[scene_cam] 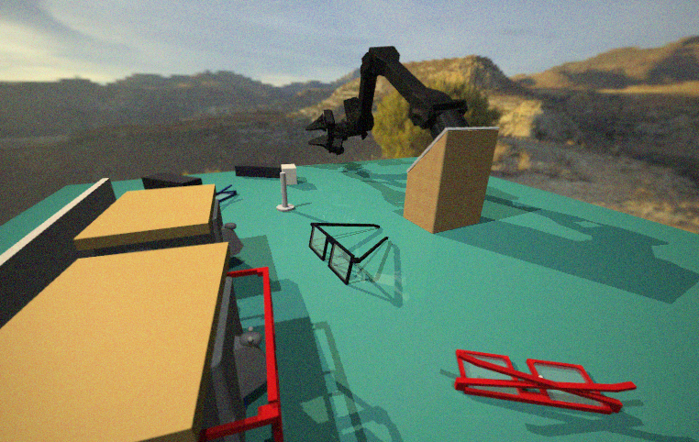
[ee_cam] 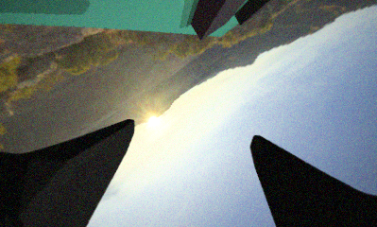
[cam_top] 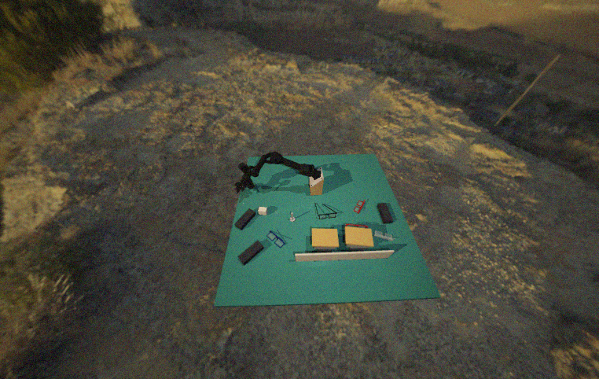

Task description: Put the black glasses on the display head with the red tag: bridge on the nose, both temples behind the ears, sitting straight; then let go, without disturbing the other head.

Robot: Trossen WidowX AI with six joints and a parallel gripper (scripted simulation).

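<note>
My gripper tip is 42 cm to the right of the small white stand, 14 cm short of it and 9 cm above it. The rest, counted from my gripper tip: white board: 77 cm to the left, 41 cm ahead, 6 cm below; white cube: 19 cm to the left, 10 cm ahead, 9 cm below.
</note>
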